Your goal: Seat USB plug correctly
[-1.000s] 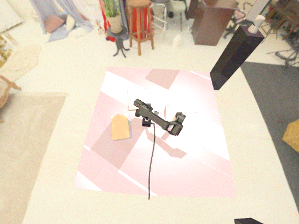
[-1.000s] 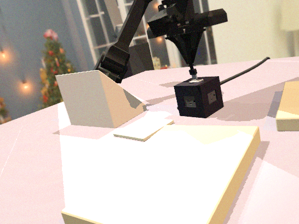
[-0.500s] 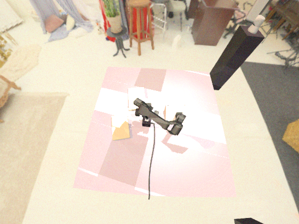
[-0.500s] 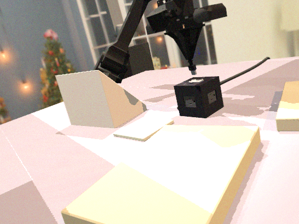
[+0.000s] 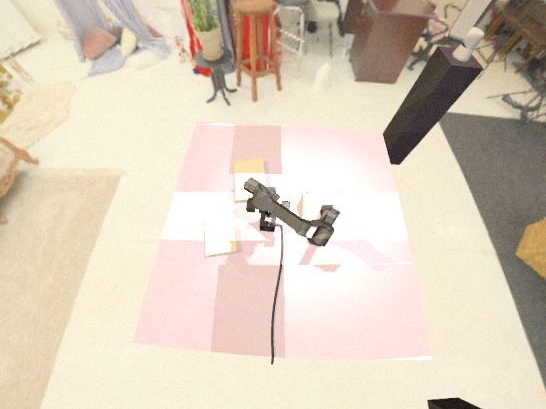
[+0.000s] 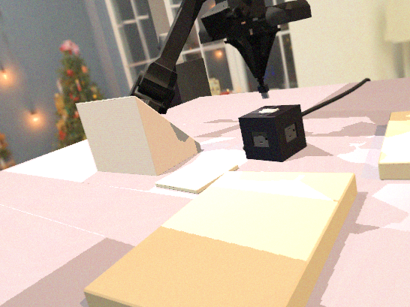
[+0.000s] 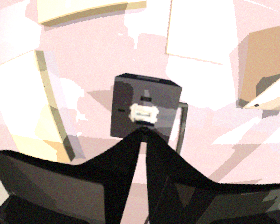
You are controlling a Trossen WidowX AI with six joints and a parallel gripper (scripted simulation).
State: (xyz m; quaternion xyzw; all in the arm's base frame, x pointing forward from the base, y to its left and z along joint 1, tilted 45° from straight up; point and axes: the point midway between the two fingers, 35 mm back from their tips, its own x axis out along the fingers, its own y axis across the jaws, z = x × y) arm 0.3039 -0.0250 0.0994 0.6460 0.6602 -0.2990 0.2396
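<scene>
Now: the USB plug 20 mm below my gripper tip. From my gripper tip the other things lie so: socket: 10 mm to the left, 70 mm below; thin white pad: 80 mm behind, 120 mm to the right, 130 mm below.
</scene>
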